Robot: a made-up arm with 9 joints. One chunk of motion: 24 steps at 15 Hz.
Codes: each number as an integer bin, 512 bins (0 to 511) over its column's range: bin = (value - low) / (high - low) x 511, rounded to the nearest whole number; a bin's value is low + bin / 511 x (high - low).
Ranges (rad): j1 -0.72..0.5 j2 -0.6..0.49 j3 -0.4..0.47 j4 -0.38..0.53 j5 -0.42..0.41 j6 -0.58..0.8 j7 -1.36..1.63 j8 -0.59..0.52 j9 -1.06..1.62
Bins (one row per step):
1: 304 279 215 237 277 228 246 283 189
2: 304 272 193 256 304 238 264 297 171
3: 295 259 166 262 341 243 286 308 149
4: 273 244 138 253 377 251 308 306 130
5: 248 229 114 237 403 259 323 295 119
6: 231 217 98 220 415 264 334 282 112
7: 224 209 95 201 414 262 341 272 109
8: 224 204 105 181 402 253 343 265 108
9: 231 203 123 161 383 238 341 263 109
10: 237 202 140 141 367 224 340 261 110
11: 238 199 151 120 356 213 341 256 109
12: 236 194 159 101 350 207 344 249 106
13: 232 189 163 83 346 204 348 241 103
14: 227 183 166 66 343 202 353 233 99
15: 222 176 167 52 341 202 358 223 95
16: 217 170 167 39 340 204 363 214 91
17: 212 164 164 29 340 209 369 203 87
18: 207 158 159 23 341 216 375 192 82
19: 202 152 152 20 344 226 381 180 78
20: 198 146 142 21 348 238 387 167 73
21: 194 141 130 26 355 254 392 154 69
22: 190 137 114 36 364 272 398 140 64
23: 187 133 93 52 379 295 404 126 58
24: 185 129 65 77 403 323 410 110 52
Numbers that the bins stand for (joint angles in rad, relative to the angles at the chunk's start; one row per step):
1: 0.0058 -0.0049 -0.0340 0.0421 0.0299 0.0357 0.0794 0.0247 -0.0688
2: 0.0058 -0.0198 -0.0714 0.0759 0.0738 0.0627 0.1847 0.0551 -0.1632
3: -0.0157 -0.0475 -0.1174 0.0866 0.1339 0.0762 0.3135 0.0790 -0.2786
4: -0.0682 -0.0795 -0.1650 0.0705 0.1923 0.0978 0.4422 0.0747 -0.3782
5: -0.1279 -0.1115 -0.2059 0.0421 0.2346 0.1195 0.5300 0.0508 -0.4359
6: -0.1685 -0.1371 -0.2332 0.0118 0.2541 0.1330 0.5943 0.0226 -0.4726
7: -0.1852 -0.1542 -0.2383 -0.0221 0.2524 0.1276 0.6353 0.0008 -0.4883
8: -0.1852 -0.1649 -0.2212 -0.0577 0.2330 0.1032 0.6470 -0.0144 -0.4936
9: -0.1685 -0.1670 -0.1906 -0.0933 0.2021 0.0627 0.6353 -0.0187 -0.4883
10: -0.1542 -0.1691 -0.1616 -0.1289 0.1761 0.0249 0.6294 -0.0231 -0.4831
11: -0.1518 -0.1755 -0.1429 -0.1663 0.1582 -0.0048 0.6353 -0.0339 -0.4883
12: -0.1566 -0.1862 -0.1293 -0.2001 0.1485 -0.0210 0.6528 -0.0491 -0.5041
13: -0.1661 -0.1968 -0.1225 -0.2322 0.1420 -0.0291 0.6762 -0.0665 -0.5198
14: -0.1780 -0.2096 -0.1174 -0.2625 0.1371 -0.0345 0.7055 -0.0839 -0.5408
15: -0.1900 -0.2246 -0.1157 -0.2874 0.1339 -0.0345 0.7348 -0.1056 -0.5618
16: -0.2019 -0.2374 -0.1157 -0.3105 0.1323 -0.0291 0.7640 -0.1251 -0.5827
17: -0.2139 -0.2502 -0.1208 -0.3284 0.1323 -0.0156 0.7991 -0.1490 -0.6037
18: -0.2258 -0.2630 -0.1293 -0.3390 0.1339 0.0033 0.8342 -0.1729 -0.6299
19: -0.2377 -0.2758 -0.1412 -0.3444 0.1387 0.0303 0.8693 -0.1990 -0.6509
20: -0.2473 -0.2886 -0.1582 -0.3426 0.1452 0.0627 0.9044 -0.2272 -0.6771
21: -0.2568 -0.2992 -0.1787 -0.3337 0.1566 0.1059 0.9337 -0.2555 -0.6981
22: -0.2664 -0.3078 -0.2059 -0.3159 0.1712 0.1546 0.9688 -0.2859 -0.7243
23: -0.2735 -0.3163 -0.2417 -0.2874 0.1956 0.2167 1.0039 -0.3163 -0.7558
24: -0.2783 -0.3248 -0.2893 -0.2429 0.2346 0.2923 1.0390 -0.3511 -0.7873

